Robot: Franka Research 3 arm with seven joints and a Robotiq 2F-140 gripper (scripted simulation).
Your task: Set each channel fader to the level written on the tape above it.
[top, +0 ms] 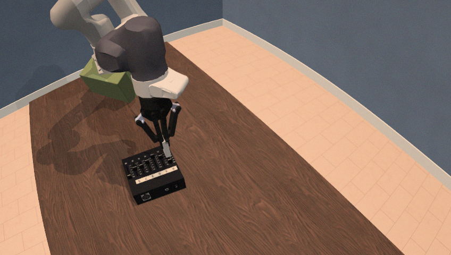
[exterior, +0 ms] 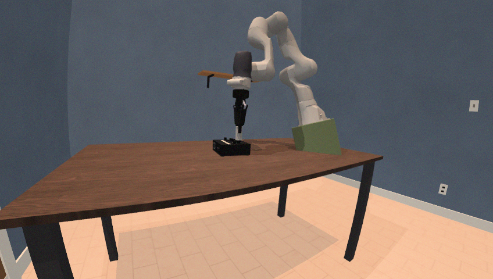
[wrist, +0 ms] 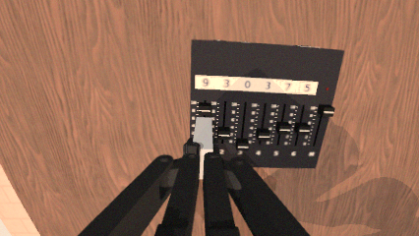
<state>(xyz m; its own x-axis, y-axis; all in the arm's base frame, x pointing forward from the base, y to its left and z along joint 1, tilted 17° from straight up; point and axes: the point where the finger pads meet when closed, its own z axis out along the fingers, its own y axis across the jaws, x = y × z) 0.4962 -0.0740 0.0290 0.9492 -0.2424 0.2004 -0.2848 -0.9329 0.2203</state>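
The channel 1 cap is 40 mm below my hand, 20 mm ahead of it and 10 mm to the right of it. The rest, counted from my hand: channel 2 cap (40 mm below, 20 mm to the right, 10 mm behind); then channel 3 cap (40 mm to the right, 40 mm below, 30 mm behind); then channel 4 cap (60 mm to the right, 40 mm below, 30 mm behind).
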